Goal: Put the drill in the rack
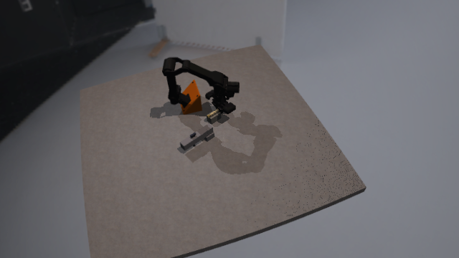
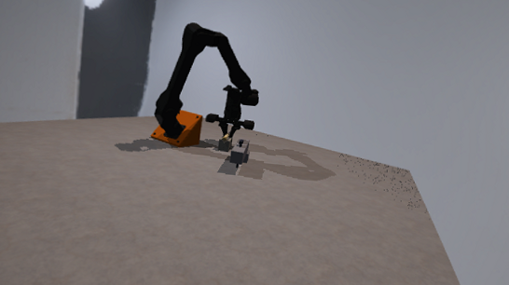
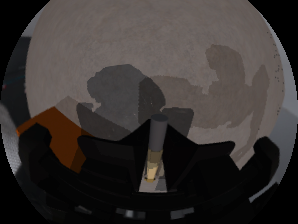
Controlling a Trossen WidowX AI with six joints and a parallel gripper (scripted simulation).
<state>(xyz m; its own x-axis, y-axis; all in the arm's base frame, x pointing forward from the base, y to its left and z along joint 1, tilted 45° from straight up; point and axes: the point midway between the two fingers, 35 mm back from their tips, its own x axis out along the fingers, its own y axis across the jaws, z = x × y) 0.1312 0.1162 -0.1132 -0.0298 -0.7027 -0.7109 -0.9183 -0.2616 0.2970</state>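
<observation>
My gripper tip is now 2 cm short of the drill, 4 cm to the left of it and 3 cm below it. Also, from my gripper tip: grey rack (2 cm ahead, 5 cm to the right, 1 cm above); dark upright piece (17 cm ahead, 19 cm to the right, 4 cm above); grey holder block (16 cm ahead, 17 cm to the right, 3 cm above).
</observation>
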